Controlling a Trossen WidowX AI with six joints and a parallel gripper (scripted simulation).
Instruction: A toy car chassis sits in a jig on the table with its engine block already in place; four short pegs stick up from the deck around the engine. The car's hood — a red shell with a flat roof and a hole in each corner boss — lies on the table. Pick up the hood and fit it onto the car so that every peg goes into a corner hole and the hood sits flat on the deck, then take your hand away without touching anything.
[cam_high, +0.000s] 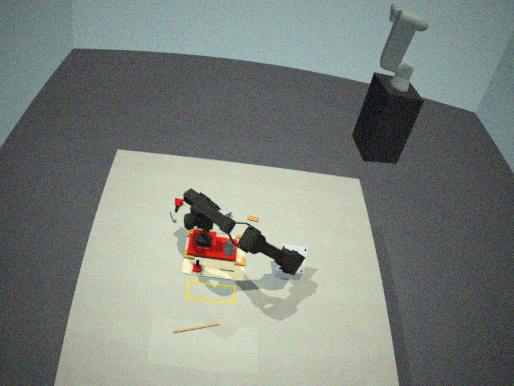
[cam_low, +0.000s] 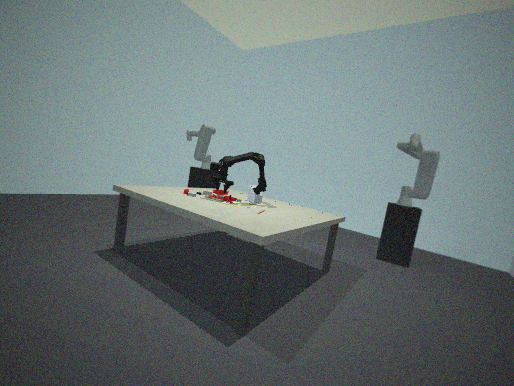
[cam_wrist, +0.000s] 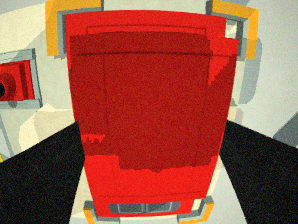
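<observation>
The grey engine block is 3 cm below my gripper tip and 1 cm to the left of it. Also, from my gripper tip: red hood: 1 cm above; orange stick: 39 cm to the left, 5 cm below, 5 cm ahead.
</observation>
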